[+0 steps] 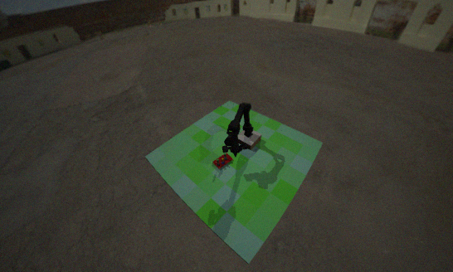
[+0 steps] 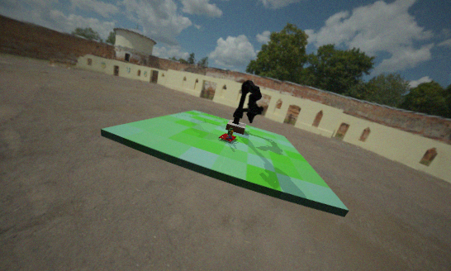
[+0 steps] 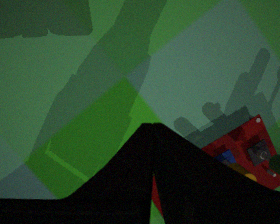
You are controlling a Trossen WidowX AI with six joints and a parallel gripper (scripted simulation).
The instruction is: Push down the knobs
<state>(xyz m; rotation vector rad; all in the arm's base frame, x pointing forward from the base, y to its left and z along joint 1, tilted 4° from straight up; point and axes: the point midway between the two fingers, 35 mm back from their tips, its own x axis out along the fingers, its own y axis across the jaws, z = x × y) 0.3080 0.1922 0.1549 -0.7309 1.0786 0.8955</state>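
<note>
The green knob lies 1 cm ahead of my gripper tip, 13 cm to the right of it and 10 cm below it.
</note>
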